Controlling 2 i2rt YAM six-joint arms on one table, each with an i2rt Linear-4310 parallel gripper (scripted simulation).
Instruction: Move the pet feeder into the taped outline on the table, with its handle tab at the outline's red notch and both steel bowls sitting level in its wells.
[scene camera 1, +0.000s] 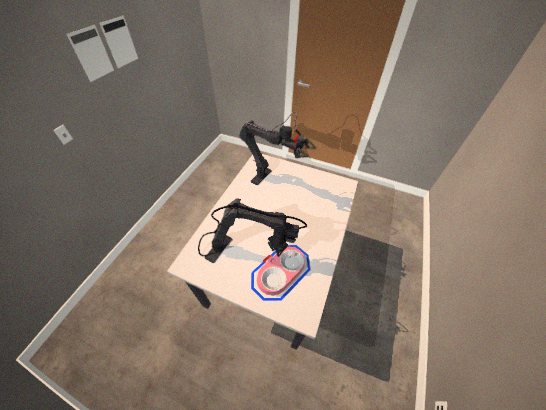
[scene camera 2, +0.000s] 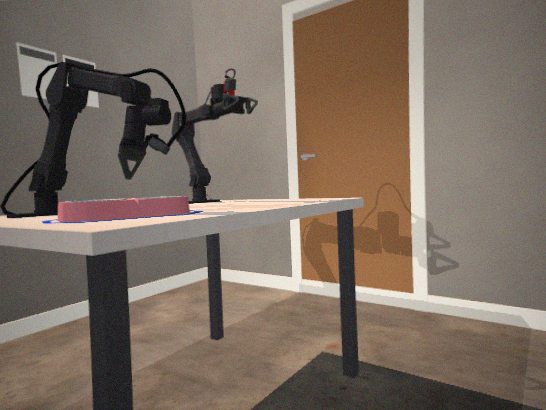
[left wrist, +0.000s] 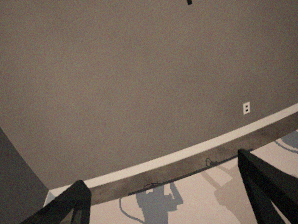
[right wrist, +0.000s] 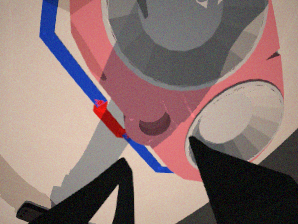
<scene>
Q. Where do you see my right gripper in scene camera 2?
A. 128, 177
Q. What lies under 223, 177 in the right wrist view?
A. My right gripper.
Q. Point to my left gripper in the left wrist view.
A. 156, 175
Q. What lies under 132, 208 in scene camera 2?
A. A pet feeder.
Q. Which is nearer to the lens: the pet feeder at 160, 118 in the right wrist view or the steel bowl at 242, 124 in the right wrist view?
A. The pet feeder.
</scene>
